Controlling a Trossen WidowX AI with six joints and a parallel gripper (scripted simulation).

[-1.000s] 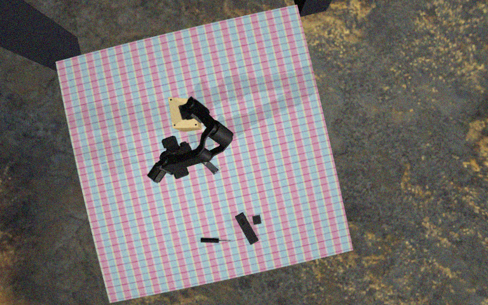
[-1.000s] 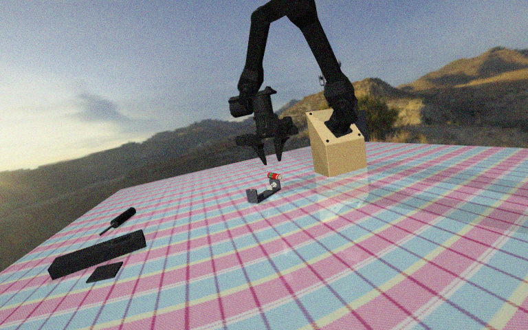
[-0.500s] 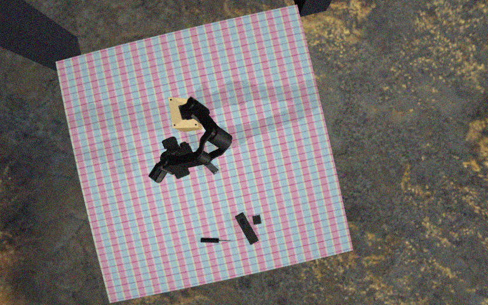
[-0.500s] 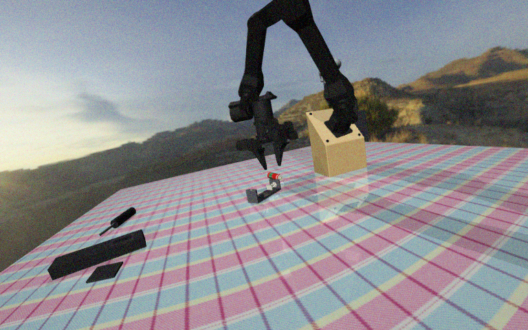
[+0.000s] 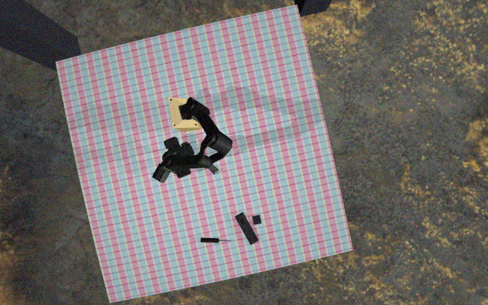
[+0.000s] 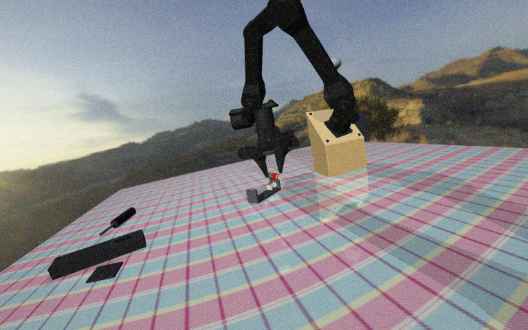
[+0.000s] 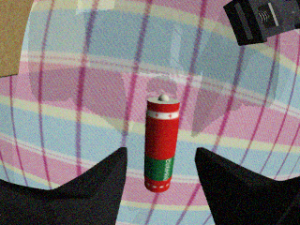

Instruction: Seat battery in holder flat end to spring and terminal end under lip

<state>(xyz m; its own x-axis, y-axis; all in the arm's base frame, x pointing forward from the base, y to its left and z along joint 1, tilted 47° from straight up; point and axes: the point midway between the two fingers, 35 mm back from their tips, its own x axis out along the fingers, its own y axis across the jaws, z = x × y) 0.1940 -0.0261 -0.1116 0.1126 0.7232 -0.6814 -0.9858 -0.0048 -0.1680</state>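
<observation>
Now: the battery right at my gripper tip. Also, from my gripper tip: long black bar 430 mm ahead, 220 mm to the left; screwdriver 450 mm ahead, 60 mm to the left; black plate 400 mm ahead, 280 mm to the left, 10 mm below.
</observation>
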